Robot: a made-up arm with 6 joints. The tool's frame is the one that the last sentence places.
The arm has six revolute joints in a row. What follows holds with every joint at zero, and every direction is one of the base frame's.
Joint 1 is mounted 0.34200 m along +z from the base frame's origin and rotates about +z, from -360.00 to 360.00 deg.
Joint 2 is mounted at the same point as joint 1 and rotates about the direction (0, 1, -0.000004), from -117.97 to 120.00 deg.
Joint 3 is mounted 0.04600 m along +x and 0.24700 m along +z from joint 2 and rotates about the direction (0, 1, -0.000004), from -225.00 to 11.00 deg.
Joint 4 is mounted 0.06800 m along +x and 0.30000 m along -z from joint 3 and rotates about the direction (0, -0.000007, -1), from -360.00 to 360.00 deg.
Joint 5 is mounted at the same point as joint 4 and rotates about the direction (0, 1, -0.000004), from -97.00 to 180.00 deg.
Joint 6 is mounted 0.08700 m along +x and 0.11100 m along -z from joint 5 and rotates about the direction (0, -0.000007, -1), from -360.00 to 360.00 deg.
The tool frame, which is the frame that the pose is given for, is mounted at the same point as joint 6; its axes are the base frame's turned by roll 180.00, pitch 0.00 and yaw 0.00 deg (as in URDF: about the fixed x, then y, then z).
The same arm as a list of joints. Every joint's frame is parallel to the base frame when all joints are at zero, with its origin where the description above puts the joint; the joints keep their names.
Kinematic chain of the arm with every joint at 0, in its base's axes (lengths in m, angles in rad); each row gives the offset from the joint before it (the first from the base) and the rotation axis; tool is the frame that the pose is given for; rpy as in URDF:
joint 1: xyz 0 0 0.342 axis +z
joint 2: xyz 0 0 0 axis +y
joint 3: xyz 0.046 0 0.247 axis +y
joint 4: xyz 0.068 0 -0.3 axis -z
joint 5: xyz 0 0 0 axis +y
joint 6: xyz 0.087 0 -0.111 axis -z
tool: xyz 0 0 0 rpy 3.1416 0 0
Joint limits (rad, base to tool): -6.2832..6.2832 -2.059..2.0944 -3.927..0.192 -6.2832..6.2832 -1.693..3.1416 -6.2832..6.2832

